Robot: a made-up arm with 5 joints.
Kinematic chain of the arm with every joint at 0, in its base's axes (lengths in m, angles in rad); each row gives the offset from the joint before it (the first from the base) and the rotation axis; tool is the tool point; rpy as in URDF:
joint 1: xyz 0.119 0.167 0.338 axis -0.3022 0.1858 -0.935
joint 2: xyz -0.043 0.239 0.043 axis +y
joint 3: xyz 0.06 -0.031 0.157 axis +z
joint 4: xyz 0 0.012 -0.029 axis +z
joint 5: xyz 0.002 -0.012 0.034 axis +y
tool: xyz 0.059 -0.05 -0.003 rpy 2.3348 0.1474 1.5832
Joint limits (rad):
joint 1: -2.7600..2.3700
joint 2: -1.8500..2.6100
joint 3: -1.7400..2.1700
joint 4: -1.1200..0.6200
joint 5: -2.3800..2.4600
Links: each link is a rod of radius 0.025 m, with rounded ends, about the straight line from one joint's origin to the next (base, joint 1, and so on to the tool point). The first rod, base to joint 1, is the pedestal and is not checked.
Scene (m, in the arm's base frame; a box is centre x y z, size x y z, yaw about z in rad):
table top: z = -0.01
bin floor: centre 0.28 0.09 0 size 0.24 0.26 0.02 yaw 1.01
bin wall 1: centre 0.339 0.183 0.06 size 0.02 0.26 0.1 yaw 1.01
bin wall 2: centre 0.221 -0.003 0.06 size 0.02 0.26 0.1 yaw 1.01
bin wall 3: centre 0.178 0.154 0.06 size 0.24 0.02 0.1 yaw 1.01
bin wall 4: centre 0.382 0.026 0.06 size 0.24 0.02 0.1 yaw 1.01
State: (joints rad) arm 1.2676 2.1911 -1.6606 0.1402 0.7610
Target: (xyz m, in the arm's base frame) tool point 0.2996 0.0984 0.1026
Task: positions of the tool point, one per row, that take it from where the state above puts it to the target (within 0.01 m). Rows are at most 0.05 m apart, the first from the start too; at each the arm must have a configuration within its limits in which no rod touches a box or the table.
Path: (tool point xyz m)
1: 0.2641 0.1514 0.2357
2: 0.2723 0.1326 0.2271
3: 0.2829 0.1153 0.2124
4: 0.2933 0.1016 0.1911
5: 0.3010 0.0935 0.1640
6: 0.3036 0.0923 0.1334
7: 0.2996 0.0984 0.1026

